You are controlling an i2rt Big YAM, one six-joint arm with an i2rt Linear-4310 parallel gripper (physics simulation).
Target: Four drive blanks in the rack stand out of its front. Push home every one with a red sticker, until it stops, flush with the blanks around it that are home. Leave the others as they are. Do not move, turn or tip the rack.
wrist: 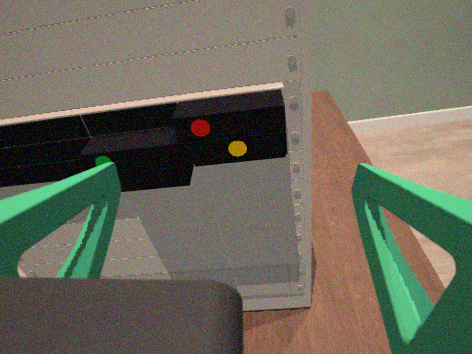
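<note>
My open, empty gripper [236, 171] has its green fingertips wide apart in front of the lower part of the rack [150, 55]. Between the fingertips and a little above them, a black drive blank [262, 132] at the right end of the row bears a red sticker [200, 128] and a yellow sticker [237, 148]. Its dark top face shows, so it stands out of the front. Left of it and lower, another black blank [150, 167] stands out with a green sticker [103, 161], partly hidden by the left finger. Further left, black blanks [40, 132] sit further back.
A perforated metal edge strip [295, 120] runs down the rack's right side. The rack stands on a brown wooden top [332, 225]. Behind it are a green wall [400, 50] and a pale floor [430, 150]. A dark rounded part of the arm [120, 320] covers the lower left.
</note>
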